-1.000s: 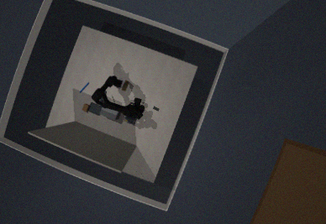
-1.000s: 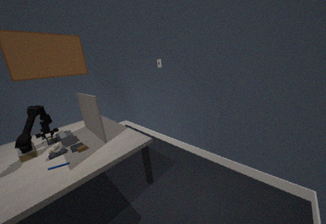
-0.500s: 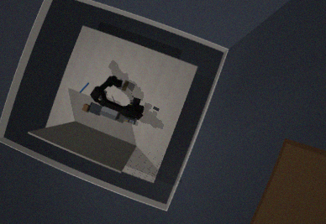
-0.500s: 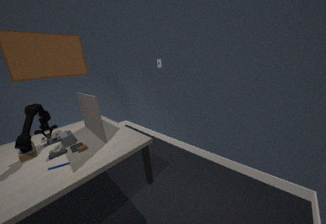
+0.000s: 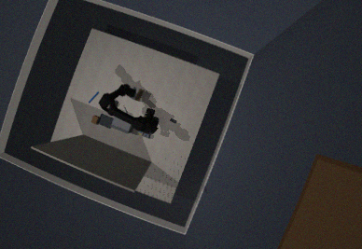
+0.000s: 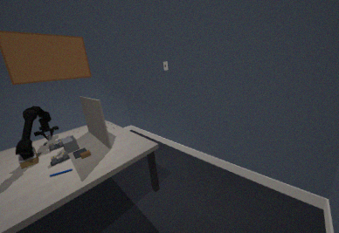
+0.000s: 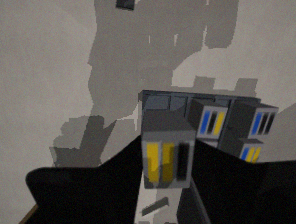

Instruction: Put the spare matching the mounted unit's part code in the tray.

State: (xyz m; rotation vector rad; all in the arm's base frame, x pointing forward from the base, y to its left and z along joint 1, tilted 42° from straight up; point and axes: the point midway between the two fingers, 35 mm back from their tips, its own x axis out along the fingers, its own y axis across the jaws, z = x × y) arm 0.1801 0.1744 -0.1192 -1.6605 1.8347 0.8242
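Now: the grey-blue tray 420 mm to the right of my gripper tip, 140 mm ahead of it and 90 mm below it. Also, from my gripper tip: grey spare block: 20 mm above; dark hex key: 180 mm to the left, 100 mm below, 40 mm behind; pale panel: 360 mm ahead, 250 mm to the right, 130 mm above.
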